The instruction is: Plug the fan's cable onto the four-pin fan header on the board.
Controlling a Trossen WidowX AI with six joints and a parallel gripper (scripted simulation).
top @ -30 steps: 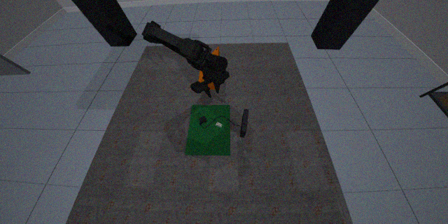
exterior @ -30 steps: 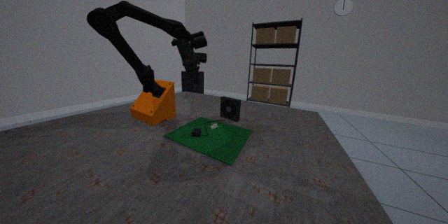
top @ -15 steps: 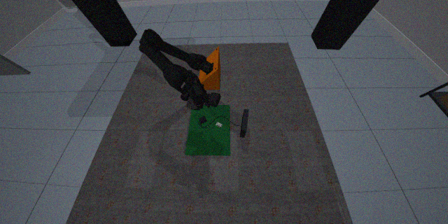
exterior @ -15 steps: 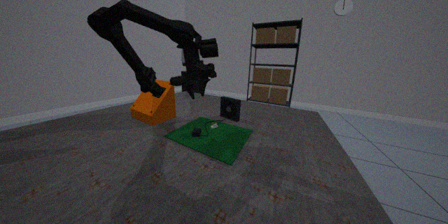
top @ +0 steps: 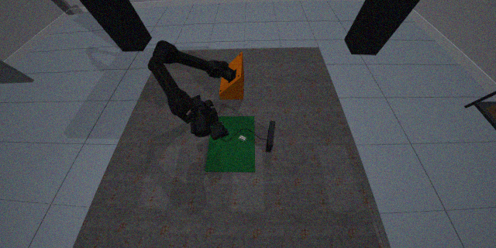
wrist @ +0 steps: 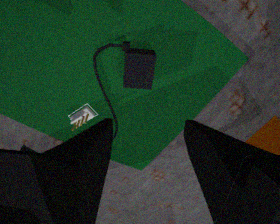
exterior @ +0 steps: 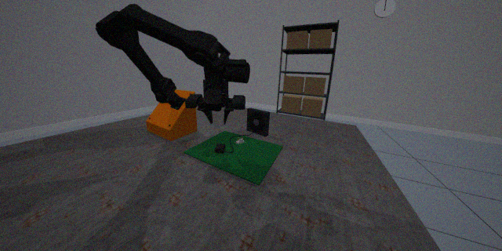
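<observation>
Right now my gripper tip is 100 mm above the black plug and 10 mm to the right of it. Also, from my gripper tip: white four-pin header 110 mm to the left, 110 mm below, 20 mm ahead; then green board 130 mm below, 50 mm to the left, 40 mm ahead; then black fan 240 mm to the left, 50 mm below, 30 mm ahead.
</observation>
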